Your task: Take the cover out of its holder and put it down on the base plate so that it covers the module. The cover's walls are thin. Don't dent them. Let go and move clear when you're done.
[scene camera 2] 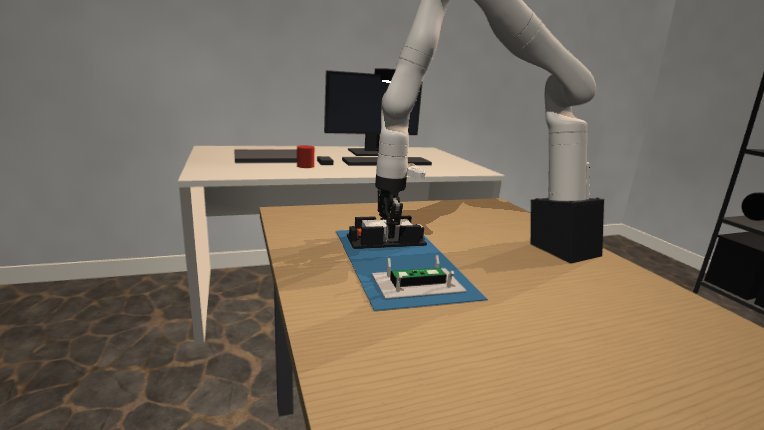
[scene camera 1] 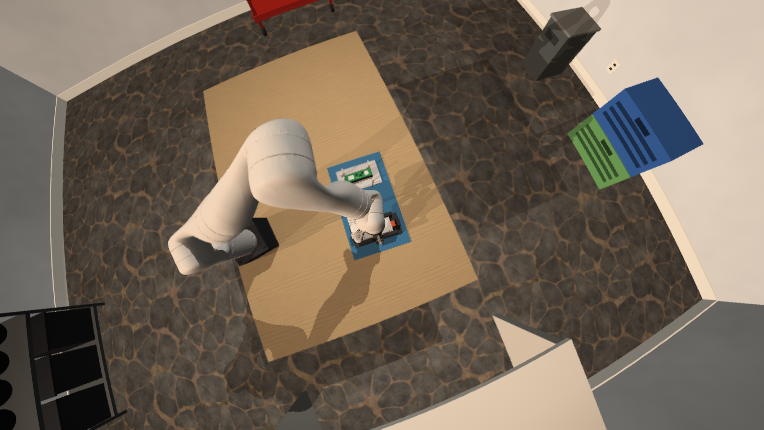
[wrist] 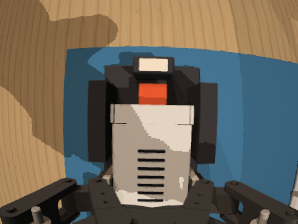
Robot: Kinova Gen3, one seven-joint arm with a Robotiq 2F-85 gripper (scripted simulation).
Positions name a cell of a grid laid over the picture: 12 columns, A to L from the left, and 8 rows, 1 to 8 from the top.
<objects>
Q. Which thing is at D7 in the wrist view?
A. My gripper.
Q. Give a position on a light grey cover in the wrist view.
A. G6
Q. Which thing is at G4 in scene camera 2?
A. My gripper.
</objects>
